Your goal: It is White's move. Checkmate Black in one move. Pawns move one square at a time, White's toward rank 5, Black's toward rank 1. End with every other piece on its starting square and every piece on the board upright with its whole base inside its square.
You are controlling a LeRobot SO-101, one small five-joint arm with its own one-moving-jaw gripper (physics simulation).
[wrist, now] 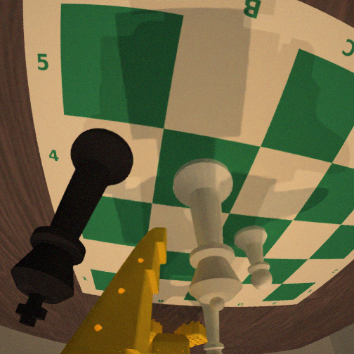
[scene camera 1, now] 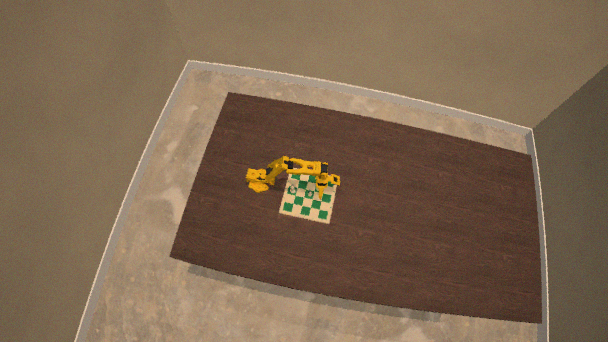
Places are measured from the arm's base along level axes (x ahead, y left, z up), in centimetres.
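Where they show: end effector, tool point: point(scene camera 1: 319, 182); arm's base, origin of the base link: point(scene camera 1: 264, 182).
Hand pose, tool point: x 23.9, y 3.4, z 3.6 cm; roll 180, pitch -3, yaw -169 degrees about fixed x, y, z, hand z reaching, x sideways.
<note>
Each offset is from my tool point to the top centre of the thing. Level surfaces: height alone.
The chessboard {dx -3.3, dy -5.1, dz -3.0 cm} point(scene camera 1: 306, 217) point(wrist: 42, 107) lies on the table. In the wrist view, the black king point(wrist: 65, 215) stands upright on A4. A tall white piece with a ball top point(wrist: 207, 225), seemingly the queen, stands upright on B4. A small white pawn point(wrist: 251, 245) stands on C3. Another slender white piece point(wrist: 212, 325) shows in part behind the tall one; its base and square are hidden. My gripper point(scene camera 1: 328, 189) is open and empty. One notched jaw point(wrist: 127, 295) shows, between the black king and tall white piece; the other is out of the wrist picture.
In the scene view, two light pieces {dx -10.8, dy -4.8, dz +3.4 cm} point(scene camera 1: 292, 189) {dx -3.0, dy -5.0, dz +0.2 cm} point(scene camera 1: 310, 194) stand on the board below the yellow arm point(scene camera 1: 305, 166), which reaches over its upper edge. The dark wooden table {dz -3.6 cm} point(scene camera 1: 425, 215) extends around the board.
</note>
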